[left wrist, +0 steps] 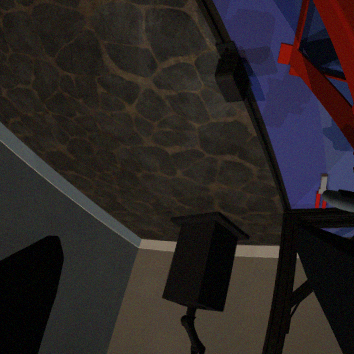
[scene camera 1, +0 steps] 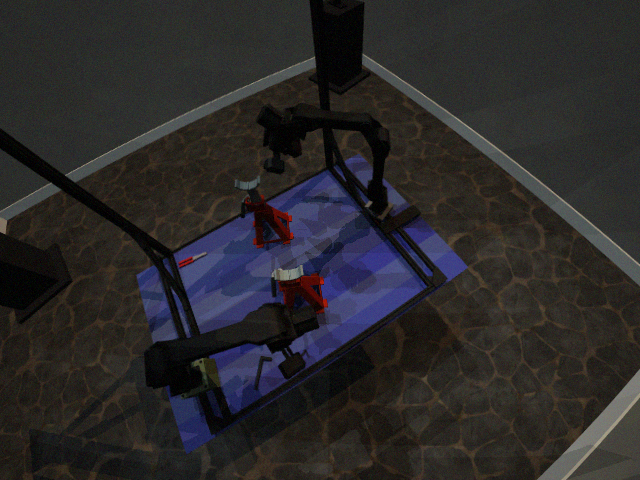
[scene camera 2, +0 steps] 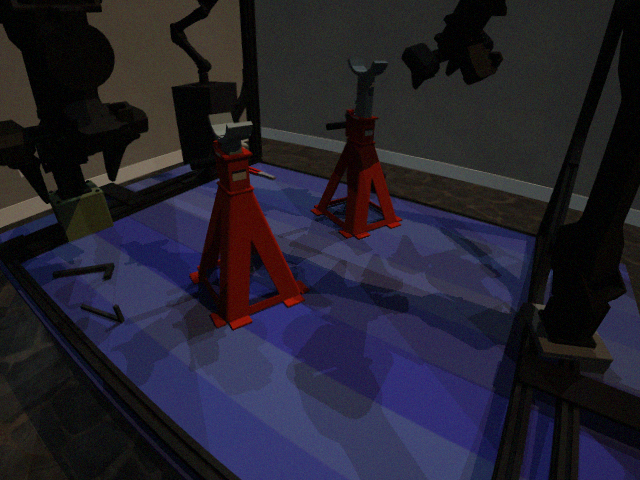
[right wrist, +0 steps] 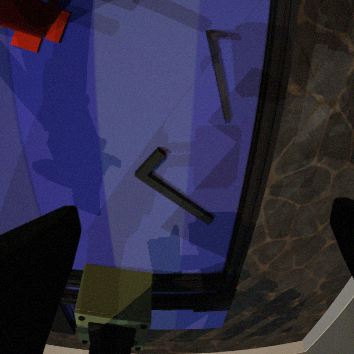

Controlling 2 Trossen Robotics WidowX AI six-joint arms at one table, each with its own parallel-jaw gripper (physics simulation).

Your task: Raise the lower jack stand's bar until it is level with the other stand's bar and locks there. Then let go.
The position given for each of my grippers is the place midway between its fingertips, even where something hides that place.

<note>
My left gripper point(scene camera 2: 431, 80) is open, with nothing in its grasp. My right gripper point(scene camera 2: 81, 190) is open, with nothing in its grasp.
My left gripper is seen too in the left wrist view point(left wrist: 181, 245) and in scene camera 1 point(scene camera 1: 264, 157). My right gripper is seen too in the right wrist view point(right wrist: 209, 216).
</note>
